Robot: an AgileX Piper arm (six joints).
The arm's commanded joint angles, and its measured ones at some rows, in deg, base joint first. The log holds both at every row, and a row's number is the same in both.
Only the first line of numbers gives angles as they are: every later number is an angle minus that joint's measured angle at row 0.
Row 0, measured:
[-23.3, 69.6, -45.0, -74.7, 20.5, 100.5]
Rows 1 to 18, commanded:
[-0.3, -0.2, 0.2, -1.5, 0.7, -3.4]
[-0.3, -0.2, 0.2, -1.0, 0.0, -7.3]
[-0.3, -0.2, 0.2, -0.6, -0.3, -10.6]
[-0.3, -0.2, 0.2, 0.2, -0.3, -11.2]
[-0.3, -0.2, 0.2, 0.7, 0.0, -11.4]
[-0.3, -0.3, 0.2, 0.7, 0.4, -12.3]
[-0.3, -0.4, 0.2, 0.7, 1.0, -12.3]
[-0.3, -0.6, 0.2, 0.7, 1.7, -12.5]
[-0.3, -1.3, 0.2, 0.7, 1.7, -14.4]
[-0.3, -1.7, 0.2, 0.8, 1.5, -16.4]
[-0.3, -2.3, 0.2, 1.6, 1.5, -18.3]
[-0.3, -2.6, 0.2, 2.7, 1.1, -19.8]
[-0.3, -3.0, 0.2, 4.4, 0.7, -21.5]
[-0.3, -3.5, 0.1, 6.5, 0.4, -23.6]
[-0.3, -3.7, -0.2, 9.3, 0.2, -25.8]
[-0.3, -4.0, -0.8, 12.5, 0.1, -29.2]
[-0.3, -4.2, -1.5, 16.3, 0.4, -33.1]
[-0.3, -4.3, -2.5, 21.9, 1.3, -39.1]
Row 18, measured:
[0.0, -3.0, -0.2, 9.9, -0.2, -24.8]
